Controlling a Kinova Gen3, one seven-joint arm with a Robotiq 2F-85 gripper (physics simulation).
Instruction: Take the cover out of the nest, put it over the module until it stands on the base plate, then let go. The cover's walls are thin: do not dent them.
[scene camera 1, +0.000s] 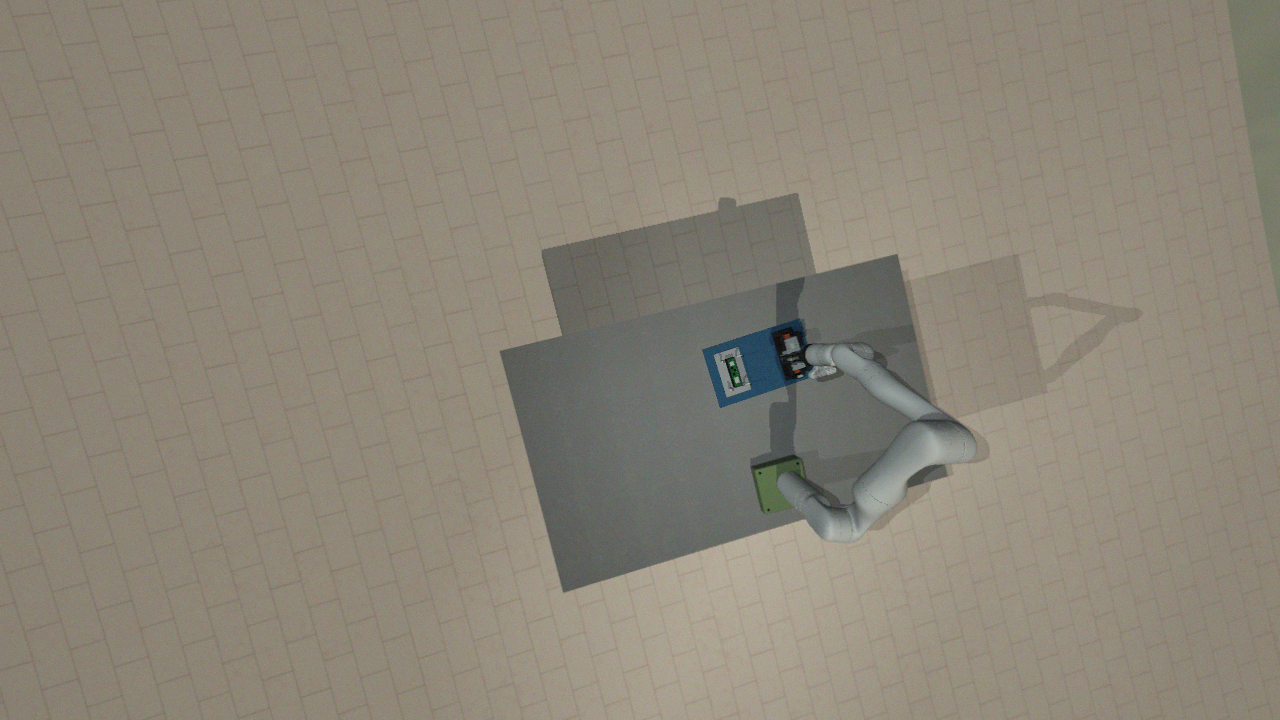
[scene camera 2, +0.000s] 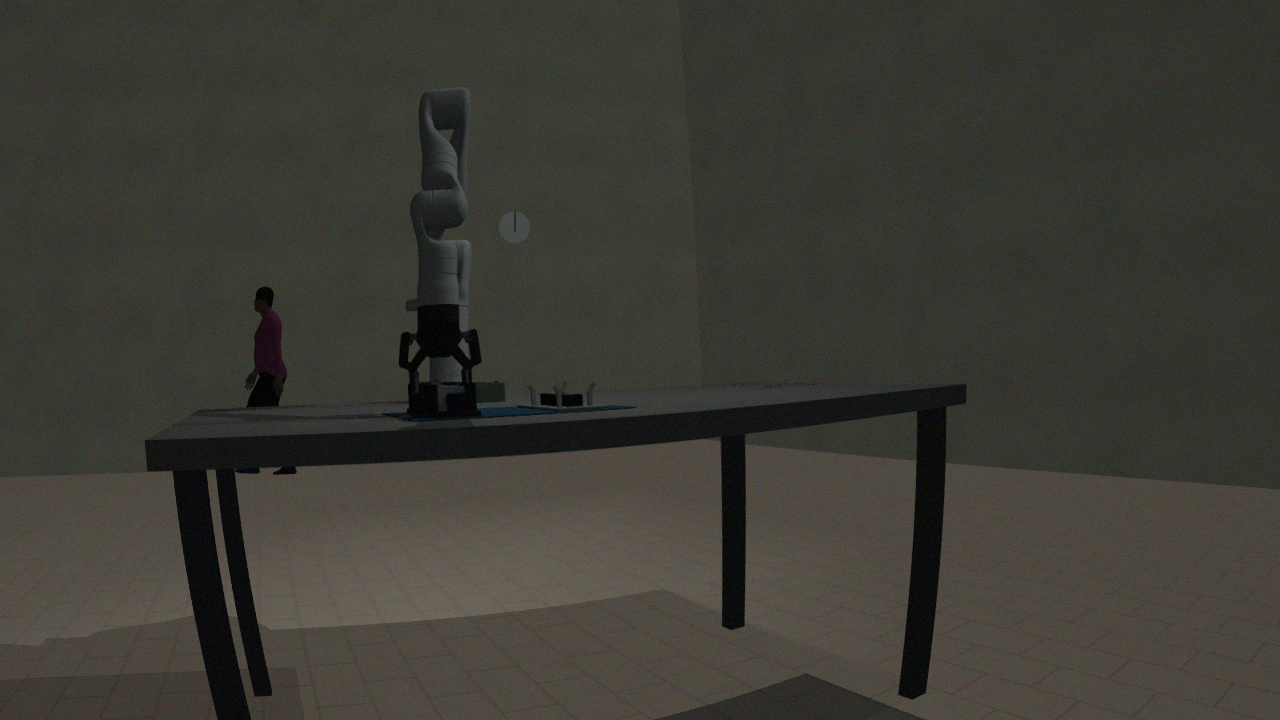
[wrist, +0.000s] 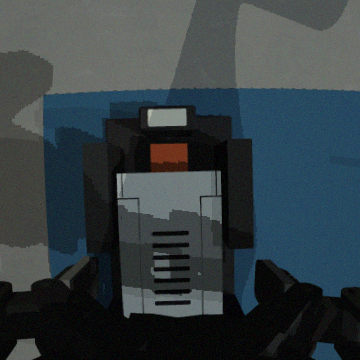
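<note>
The light grey cover (scene camera 1: 790, 344) (wrist: 170, 215), with dark slots in its top, sits in the black nest (scene camera 1: 778, 341) (scene camera 2: 420, 400) (wrist: 240, 195). Orange shows at the nest's far end in the wrist view. My gripper (scene camera 2: 440, 385) (wrist: 176, 275) is open and points down low over the nest. Its fingers stand apart on either side of the cover, with gaps to its walls; the exact fingertip height is hard to tell. The cover's near end is hidden by the gripper. The green module (scene camera 1: 734, 371) stands on the pale base plate (scene camera 1: 740, 391) (scene camera 2: 562, 407).
Upright posts (scene camera 2: 532, 394) (scene camera 2: 590, 394) stand around the module. Nest and base plate share a blue mat (scene camera 1: 760, 358) (scene camera 2: 510, 411) (wrist: 305, 200) on the grey table (scene camera 1: 626, 447). A green block (scene camera 1: 767, 494) (scene camera 2: 490, 392) is under the arm's base. A person (scene camera 2: 268, 344) is behind the table.
</note>
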